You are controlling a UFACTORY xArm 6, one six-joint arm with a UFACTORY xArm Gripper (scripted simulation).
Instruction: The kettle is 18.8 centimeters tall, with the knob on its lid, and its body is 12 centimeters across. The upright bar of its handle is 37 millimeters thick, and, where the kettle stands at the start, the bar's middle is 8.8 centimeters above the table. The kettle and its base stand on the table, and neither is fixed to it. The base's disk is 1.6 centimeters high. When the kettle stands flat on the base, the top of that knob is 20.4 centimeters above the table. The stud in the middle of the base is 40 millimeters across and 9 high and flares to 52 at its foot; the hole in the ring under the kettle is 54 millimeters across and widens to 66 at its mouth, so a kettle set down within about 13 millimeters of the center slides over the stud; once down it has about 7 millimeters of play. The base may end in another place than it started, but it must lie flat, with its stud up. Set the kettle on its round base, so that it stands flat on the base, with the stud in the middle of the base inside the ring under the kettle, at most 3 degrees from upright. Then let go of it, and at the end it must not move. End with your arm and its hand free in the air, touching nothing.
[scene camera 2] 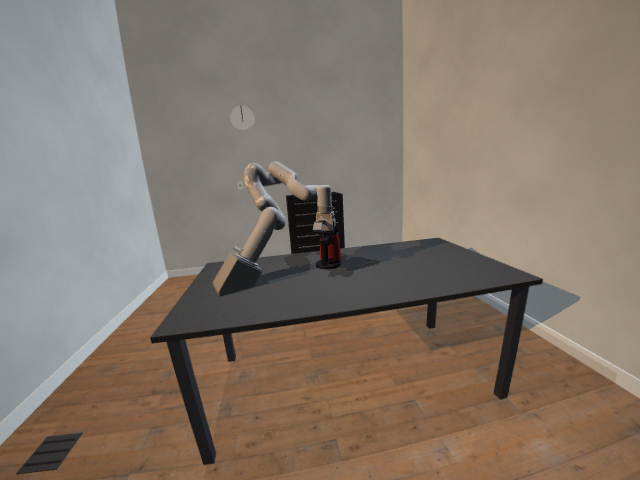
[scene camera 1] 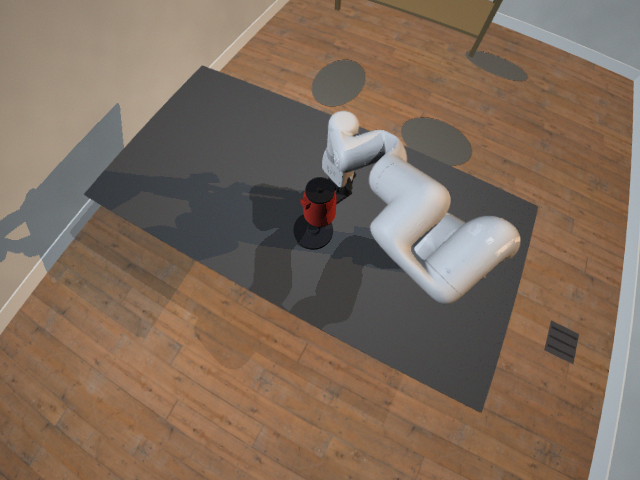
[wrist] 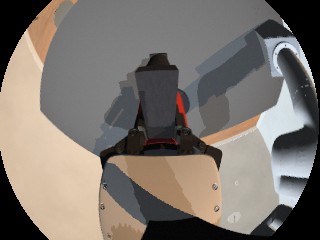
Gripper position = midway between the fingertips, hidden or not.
In view: my gripper (wrist: 160, 112) and a round black base (scene camera 1: 310, 237).
